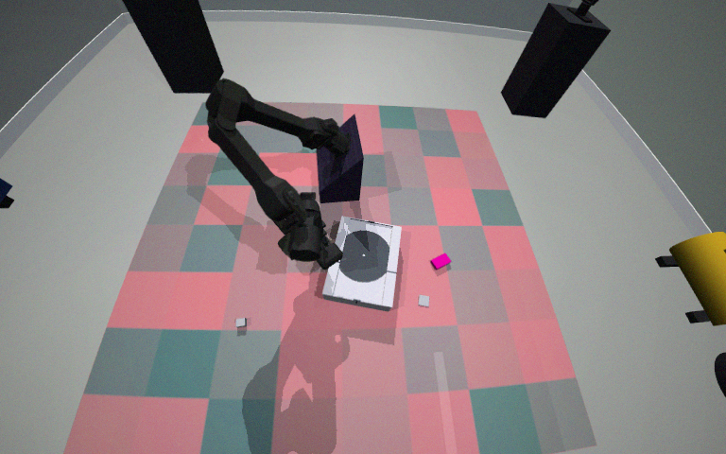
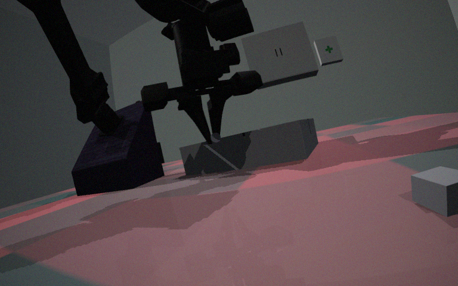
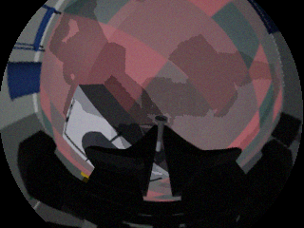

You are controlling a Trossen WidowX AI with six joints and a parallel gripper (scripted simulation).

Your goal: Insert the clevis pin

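Right now my gripper tip is 14 cm to the right of the dark aluminium disc and 2 cm short of it. The rest, counted from my gripper tip: steel clevis pin 1 cm to the left, 1 cm behind, 1 cm above; grey cube 20 cm ahead, 19 cm to the right, 5 cm below; steel tray 14 cm to the left, 3 cm ahead, 1 cm below.
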